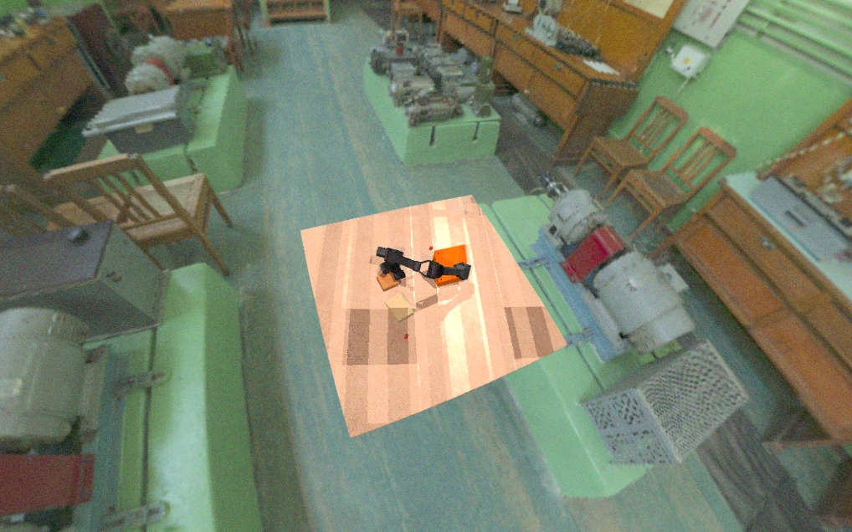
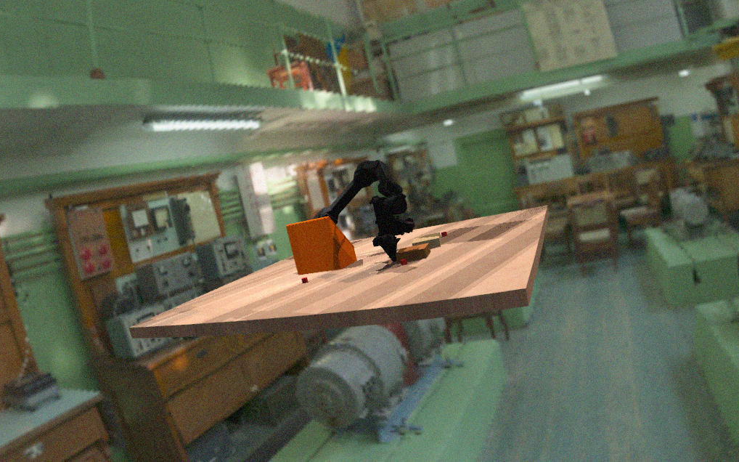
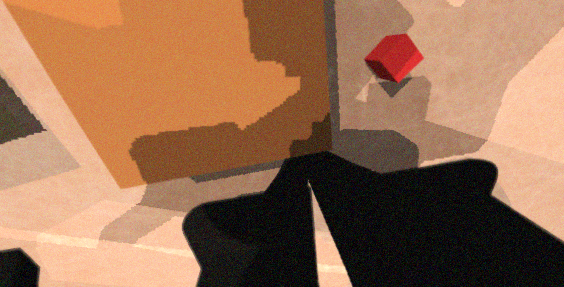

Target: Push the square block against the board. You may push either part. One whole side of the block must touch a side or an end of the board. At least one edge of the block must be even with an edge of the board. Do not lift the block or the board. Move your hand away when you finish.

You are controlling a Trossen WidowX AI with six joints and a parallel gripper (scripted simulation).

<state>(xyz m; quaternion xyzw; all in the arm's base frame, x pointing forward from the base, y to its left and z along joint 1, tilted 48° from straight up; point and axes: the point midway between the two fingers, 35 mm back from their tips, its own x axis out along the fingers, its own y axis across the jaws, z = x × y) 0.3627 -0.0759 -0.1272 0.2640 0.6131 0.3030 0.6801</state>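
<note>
Now: gripper tip 50 mm short of the tan board, 230 mm to the right of it and 10 mm below it. From my gripper tip the other things lie so: brown square block: 60 mm ahead, 40 mm to the left, 10 mm above.
</note>
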